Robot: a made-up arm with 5 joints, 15 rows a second.
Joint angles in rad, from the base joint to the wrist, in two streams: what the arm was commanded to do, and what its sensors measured. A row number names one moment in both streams.
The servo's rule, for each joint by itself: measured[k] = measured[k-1] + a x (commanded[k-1-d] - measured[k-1]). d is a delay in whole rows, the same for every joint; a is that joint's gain. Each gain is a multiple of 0.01, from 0.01 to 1. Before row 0 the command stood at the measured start. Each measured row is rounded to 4 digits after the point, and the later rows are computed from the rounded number. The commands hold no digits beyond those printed.
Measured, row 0:
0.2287 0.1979 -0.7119 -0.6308 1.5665
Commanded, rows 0 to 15:
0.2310 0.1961 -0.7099 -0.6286 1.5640
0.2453 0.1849 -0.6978 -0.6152 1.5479
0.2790 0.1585 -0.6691 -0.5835 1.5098
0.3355 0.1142 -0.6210 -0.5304 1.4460
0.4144 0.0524 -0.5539 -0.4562 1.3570
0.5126 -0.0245 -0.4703 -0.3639 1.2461
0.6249 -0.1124 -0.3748 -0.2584 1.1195
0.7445 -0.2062 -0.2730 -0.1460 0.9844
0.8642 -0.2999 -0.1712 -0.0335 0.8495
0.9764 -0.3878 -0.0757 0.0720 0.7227
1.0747 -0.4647 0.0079 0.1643 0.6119
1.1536 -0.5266 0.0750 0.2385 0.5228
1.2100 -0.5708 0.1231 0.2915 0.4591
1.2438 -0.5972 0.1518 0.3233 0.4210
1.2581 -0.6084 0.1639 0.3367 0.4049
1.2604 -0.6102 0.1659 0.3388 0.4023
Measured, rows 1 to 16:
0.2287 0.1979 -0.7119 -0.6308 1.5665
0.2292 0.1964 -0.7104 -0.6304 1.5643
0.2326 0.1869 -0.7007 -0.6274 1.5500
0.2423 0.1633 -0.6764 -0.6186 1.5150
0.2619 0.1225 -0.6337 -0.6010 1.4550
0.2939 0.0643 -0.5723 -0.5720 1.3697
0.3398 -0.0094 -0.4938 -0.5304 1.2622
0.3997 -0.0949 -0.4022 -0.4760 1.1381
0.4721 -0.1873 -0.3027 -0.4100 1.0044
0.5544 -0.2808 -0.2014 -0.3347 0.8696
0.6430 -0.3696 -0.1046 -0.2534 0.7418
0.7337 -0.4485 -0.0180 -0.1699 0.6288
0.8219 -0.5133 0.0536 -0.0882 0.5366
0.9034 -0.5610 0.1071 -0.0123 0.4692
0.9749 -0.5910 0.1415 0.0548 0.4273
1.0344 -0.6054 0.1587 0.1112 0.4078
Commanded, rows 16 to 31:
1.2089 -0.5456 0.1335 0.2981 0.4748
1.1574 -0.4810 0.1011 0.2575 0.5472
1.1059 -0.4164 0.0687 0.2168 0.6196
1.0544 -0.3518 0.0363 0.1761 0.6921
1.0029 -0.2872 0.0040 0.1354 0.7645
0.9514 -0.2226 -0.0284 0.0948 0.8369
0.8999 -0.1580 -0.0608 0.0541 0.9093
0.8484 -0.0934 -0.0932 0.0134 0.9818
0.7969 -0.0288 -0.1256 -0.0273 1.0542
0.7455 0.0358 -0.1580 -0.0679 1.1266
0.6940 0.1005 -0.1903 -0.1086 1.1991
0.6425 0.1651 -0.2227 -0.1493 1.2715
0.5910 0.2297 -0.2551 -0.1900 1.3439
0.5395 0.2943 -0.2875 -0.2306 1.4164
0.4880 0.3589 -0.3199 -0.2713 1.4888
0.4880 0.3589 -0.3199 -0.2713 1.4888
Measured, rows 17 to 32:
1.0819 -0.6094 0.1642 0.1567 0.4030
1.1086 -0.5564 0.1406 0.1850 0.4655
1.1188 -0.4938 0.1102 0.1995 0.5366
1.1161 -0.4296 0.0782 0.2030 0.6088
1.1031 -0.3650 0.0459 0.1976 0.6813
1.0821 -0.3004 0.0136 0.1852 0.7537
1.0547 -0.2358 -0.0187 0.1671 0.8261
1.0222 -0.1712 -0.0511 0.1445 0.8985
0.9857 -0.1066 -0.0835 0.1183 0.9710
0.9461 -0.0420 -0.1159 0.0892 1.0434
0.9040 0.0226 -0.1483 0.0578 1.1158
0.8599 0.0873 -0.1806 0.0245 1.1883
0.8142 0.1519 -0.2130 -0.0103 1.2607
0.7673 0.2165 -0.2454 -0.0462 1.3331
0.7195 0.2811 -0.2778 -0.0831 1.4056
0.6709 0.3457 -0.3102 -0.1207 1.4780

